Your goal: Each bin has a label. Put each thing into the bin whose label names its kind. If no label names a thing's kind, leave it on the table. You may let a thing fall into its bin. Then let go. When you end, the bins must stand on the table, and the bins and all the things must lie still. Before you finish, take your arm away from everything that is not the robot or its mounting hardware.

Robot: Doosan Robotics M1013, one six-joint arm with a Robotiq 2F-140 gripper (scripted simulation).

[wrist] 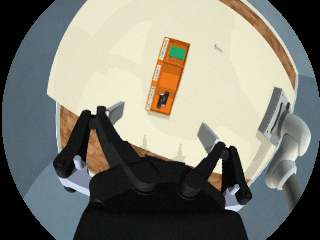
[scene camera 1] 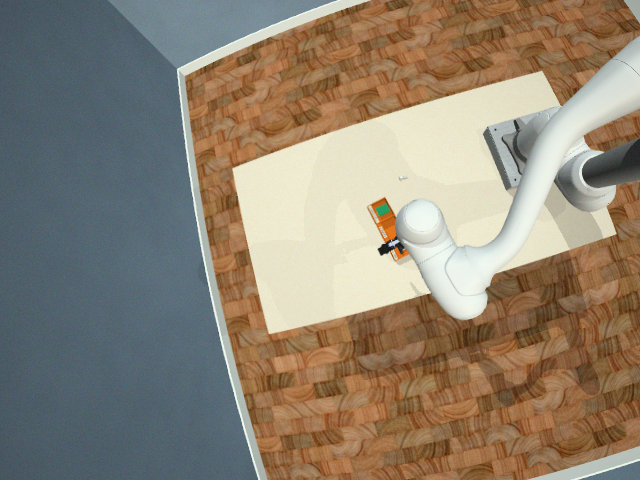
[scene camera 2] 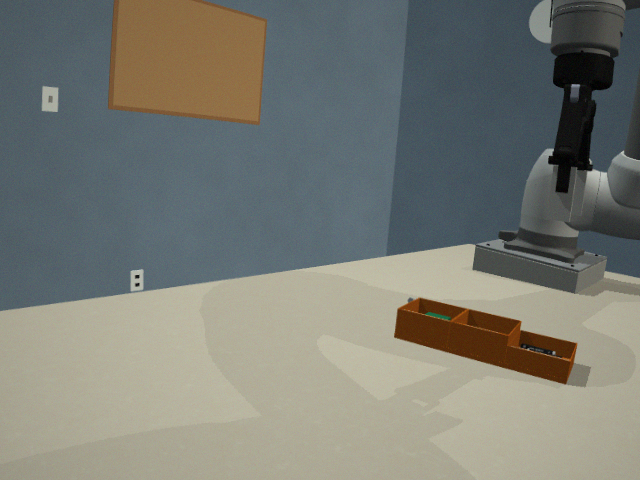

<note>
I see my gripper and a joined orange bins.
My gripper is seen too in the wrist view.
</note>
